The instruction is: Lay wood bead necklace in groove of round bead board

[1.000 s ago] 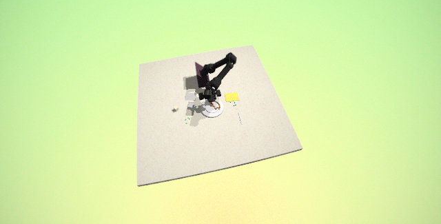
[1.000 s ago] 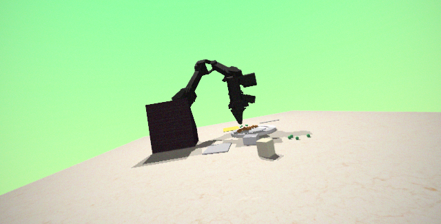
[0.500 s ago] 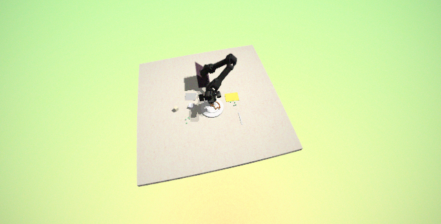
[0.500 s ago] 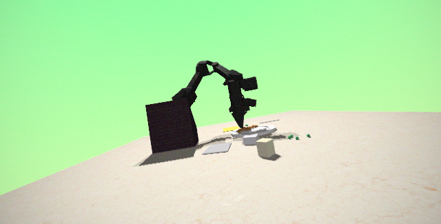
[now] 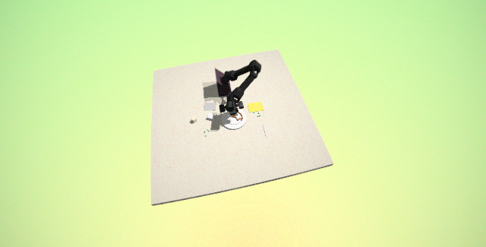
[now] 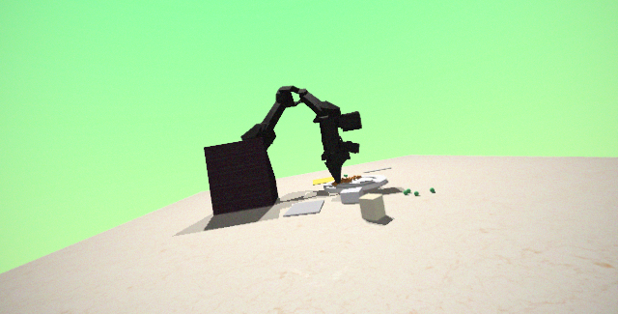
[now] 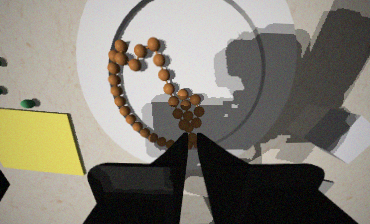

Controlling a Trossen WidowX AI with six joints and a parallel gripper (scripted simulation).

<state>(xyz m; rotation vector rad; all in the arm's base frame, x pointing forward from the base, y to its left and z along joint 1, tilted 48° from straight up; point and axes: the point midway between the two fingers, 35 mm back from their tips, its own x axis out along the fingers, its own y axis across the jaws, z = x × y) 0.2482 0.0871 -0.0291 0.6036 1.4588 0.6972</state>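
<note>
Now: the round white bead board 5 cm ahead of my gripper tip, 1 cm to the left of it and 1 cm below it. Round my gripper tip: thin white strip: 23 cm to the left, 20 cm ahead, 1 cm below; yellow card: 20 cm to the left, 4 cm behind, 1 cm below; grey flat plate: 17 cm to the right, 11 cm behind, 1 cm below.
</note>
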